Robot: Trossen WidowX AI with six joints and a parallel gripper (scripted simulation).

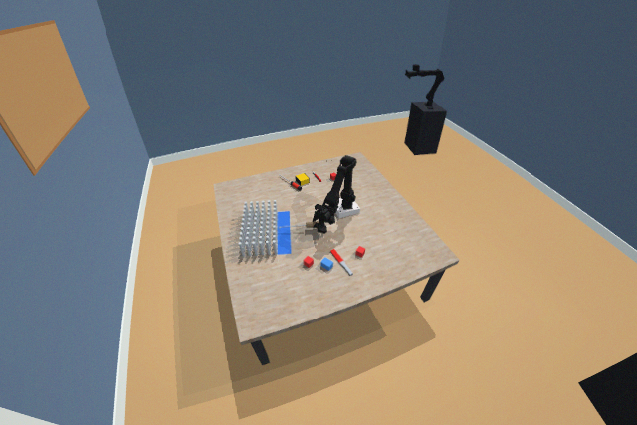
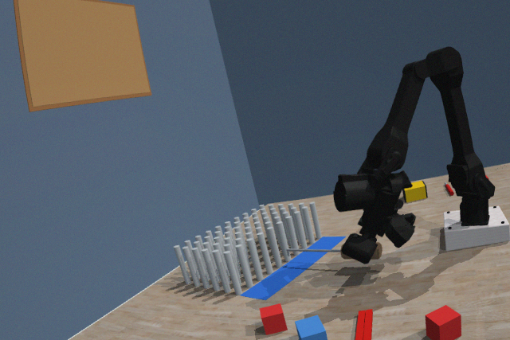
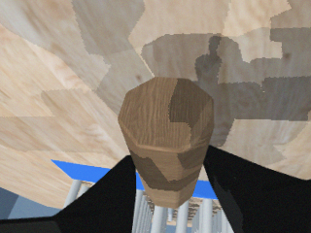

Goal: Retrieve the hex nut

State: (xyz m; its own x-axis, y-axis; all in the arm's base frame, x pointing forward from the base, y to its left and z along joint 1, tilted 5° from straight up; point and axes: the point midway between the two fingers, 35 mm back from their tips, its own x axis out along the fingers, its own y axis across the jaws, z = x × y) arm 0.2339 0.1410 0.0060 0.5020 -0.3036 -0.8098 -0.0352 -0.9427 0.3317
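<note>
My gripper tip is now 19 cm short of the blue taped strip, 4 cm above it and 1 cm to the left of it. Also, from my gripper tip: hex nut (35 cm ahead, 4 cm below, 2 cm to the right); wooden-handled tool (11 cm ahead, 1 cm to the right); blue cube (29 cm to the left, 4 cm behind, 2 cm below).
</note>
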